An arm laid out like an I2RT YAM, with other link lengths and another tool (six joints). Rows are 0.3 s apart.
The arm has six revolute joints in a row. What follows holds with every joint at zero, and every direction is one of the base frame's. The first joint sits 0.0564 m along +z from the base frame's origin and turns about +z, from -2.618 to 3.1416 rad. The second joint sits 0.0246 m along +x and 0.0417 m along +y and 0.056 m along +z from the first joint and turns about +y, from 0 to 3.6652 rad. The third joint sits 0.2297 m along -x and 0.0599 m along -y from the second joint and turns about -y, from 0 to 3.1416 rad. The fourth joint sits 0.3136 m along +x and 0.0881 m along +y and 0.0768 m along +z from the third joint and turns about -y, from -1.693 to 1.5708 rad. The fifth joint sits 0.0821 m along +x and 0.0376 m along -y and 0.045 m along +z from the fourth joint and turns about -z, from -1.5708 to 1.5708 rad. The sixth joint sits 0.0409 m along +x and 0.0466 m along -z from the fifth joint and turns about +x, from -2.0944 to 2.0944 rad. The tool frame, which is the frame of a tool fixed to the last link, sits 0.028 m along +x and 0.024 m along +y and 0.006 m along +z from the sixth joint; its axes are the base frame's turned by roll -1.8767, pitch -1.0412 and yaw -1.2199 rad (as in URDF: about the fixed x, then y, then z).
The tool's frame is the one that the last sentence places.
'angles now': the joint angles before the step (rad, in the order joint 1, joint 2, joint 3, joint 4, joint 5, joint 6). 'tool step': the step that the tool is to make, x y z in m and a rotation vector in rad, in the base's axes. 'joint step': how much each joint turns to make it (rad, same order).
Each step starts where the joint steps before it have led.
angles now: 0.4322 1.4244 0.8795 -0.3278 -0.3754 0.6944
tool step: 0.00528 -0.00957 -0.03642 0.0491 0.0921 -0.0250
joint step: -0.0348 0.0772 -0.0423 0.0739 -0.0702 0.0476
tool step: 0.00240 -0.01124 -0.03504 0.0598 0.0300 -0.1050
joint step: -0.0227 0.0520 -0.0899 0.1873 -0.0006 0.1174
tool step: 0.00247 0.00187 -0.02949 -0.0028 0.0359 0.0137
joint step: -0.0006 0.1081 0.0121 0.0594 -0.0172 -0.0050
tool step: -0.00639 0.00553 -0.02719 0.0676 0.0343 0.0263
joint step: 0.0112 0.0934 -0.0207 0.1262 -0.0687 0.0397
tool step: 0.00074 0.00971 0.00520 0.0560 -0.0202 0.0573
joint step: 0.0132 0.0176 0.0179 0.0360 -0.0620 -0.0070
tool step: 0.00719 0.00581 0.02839 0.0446 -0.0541 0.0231
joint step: 0.0026 -0.0535 0.0231 -0.0104 -0.0286 -0.0019
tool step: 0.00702 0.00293 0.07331 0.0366 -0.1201 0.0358
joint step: -0.0045 -0.1662 0.0551 -0.1234 -0.0208 -0.0456
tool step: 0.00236 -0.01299 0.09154 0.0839 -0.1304 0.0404
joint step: -0.0415 -0.1671 0.0895 -0.1238 -0.0838 -0.0308
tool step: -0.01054 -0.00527 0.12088 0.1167 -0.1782 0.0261
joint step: -0.0069 -0.1151 0.1889 -0.0691 -0.0505 0.0399
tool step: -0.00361 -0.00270 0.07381 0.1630 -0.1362 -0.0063
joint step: 0.0015 -0.0069 0.1084 0.1744 -0.0119 0.1498
